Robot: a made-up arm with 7 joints.
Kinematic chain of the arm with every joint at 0, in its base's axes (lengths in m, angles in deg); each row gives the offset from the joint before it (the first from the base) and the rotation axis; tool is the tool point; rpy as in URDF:
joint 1: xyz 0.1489 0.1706 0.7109 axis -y
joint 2: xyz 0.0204 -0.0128 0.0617 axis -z
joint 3: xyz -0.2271 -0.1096 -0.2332 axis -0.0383 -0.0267 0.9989
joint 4: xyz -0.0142 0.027 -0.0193 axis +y
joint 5: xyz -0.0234 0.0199 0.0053 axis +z
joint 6: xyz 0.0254 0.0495 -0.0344 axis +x
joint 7: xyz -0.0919 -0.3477 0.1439 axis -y
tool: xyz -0.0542 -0.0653 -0.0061 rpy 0 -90 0
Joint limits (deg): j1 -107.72..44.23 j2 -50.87..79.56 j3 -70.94..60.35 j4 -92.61..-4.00 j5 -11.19..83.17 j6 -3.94..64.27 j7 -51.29..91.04
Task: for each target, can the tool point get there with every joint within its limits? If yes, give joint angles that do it. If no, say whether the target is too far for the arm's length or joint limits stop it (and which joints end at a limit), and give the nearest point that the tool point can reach.
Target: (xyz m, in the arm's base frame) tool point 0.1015 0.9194 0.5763
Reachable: no: joint limits stop it (at a limit: joint 2, joint 5, joint 6, joint 7) | nearest point 0.0925 0.7500 0.5509 | short by 0.172 m
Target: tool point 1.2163 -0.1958 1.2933
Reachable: no: too far | nearest point 0.5898 -0.1221 0.7820 | short by 0.812 m
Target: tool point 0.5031 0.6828 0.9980
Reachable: no: joint limits stop it (at a limit: joint 1, joint 4, joint 6, joint 7) | nearest point 0.3284 0.5523 0.9490 | short by 0.224 m
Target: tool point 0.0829 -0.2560 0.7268
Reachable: yes | joints -2.86 -14.83 -39.23 -66.53 66.10 23.19 61.76
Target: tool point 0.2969 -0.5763 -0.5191
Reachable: no: too far | nearest point 0.2243 -0.2269 0.0841 | short by 0.701 m
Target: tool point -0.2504 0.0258 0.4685
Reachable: yes | joints 27.99 42.29 -2.39 -82.72 43.37 13.47 -32.13
